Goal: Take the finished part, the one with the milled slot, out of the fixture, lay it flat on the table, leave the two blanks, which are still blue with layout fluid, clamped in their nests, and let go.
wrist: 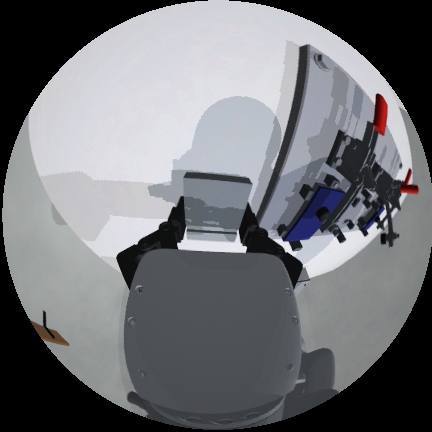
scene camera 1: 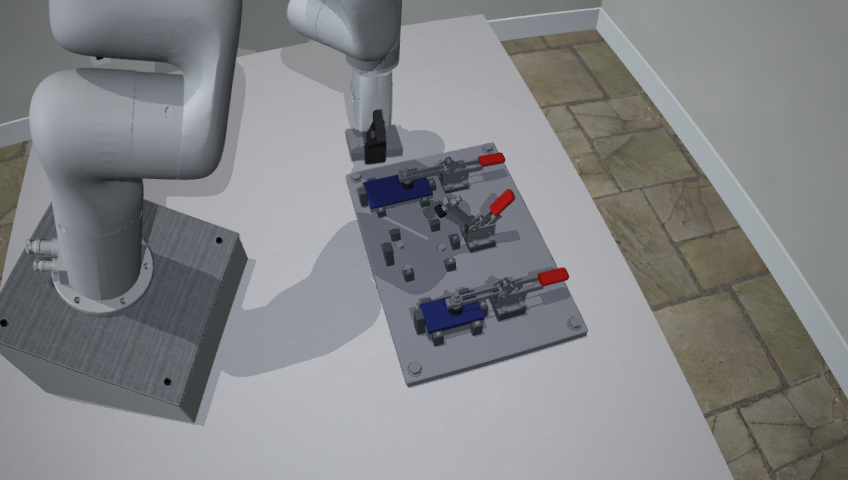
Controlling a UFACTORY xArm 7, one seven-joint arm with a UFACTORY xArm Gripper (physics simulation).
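Where they show: gripper, fingertip midpoint: (wrist: 213,208) (scene camera 1: 371,148); arm's base, origin of the base link: (scene camera 1: 102,268).
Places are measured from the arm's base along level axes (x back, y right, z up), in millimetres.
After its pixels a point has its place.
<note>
The finished part, a bare grey plate (scene camera 1: 357,142) @[y -216, x -356, z -93 mm] (wrist: 217,200) @[y -219, x -402, z -99 mm], is between the fingers of my gripper (scene camera 1: 374,149) @[y -220, x -377, z -115 mm] (wrist: 213,208) @[y -220, x -377, z -115 mm], which is shut on it. The part is off the fixture (scene camera 1: 499,347) @[y 171, x -453, z -102 mm] (wrist: 311,120) @[y -154, x -488, z -102 mm], beyond its far left corner and low over the table; whether it touches the table cannot be told. It looks roughly flat, with its far edge showing in the wrist view. The milled slot is not clear. One blue blank (scene camera 1: 386,195) @[y -90, x -374, z -86 mm] (wrist: 301,222) @[y -119, x -387, z -86 mm] sits clamped in the far nest. The other blue blank (scene camera 1: 440,321) @[y 130, x -390, z -76 mm] (wrist: 372,220) @[y 111, x -403, z -76 mm] sits clamped in the near nest.
The middle nest is empty, and its clamp's red handle (scene camera 1: 502,202) @[y 12, x -506, z -29 mm] is raised. The red handles of the far clamp (scene camera 1: 491,159) @[y -99, x -531, z -66 mm] and near clamp (scene camera 1: 553,276) @[y 119, x -537, z -56 mm] lie low, pointing right. The robot's base block (scene camera 1: 178,350) @[y 105, x -79, z -51 mm] stands left on the table (scene camera 1: 309,416) @[y 193, x -212, z -117 mm].
</note>
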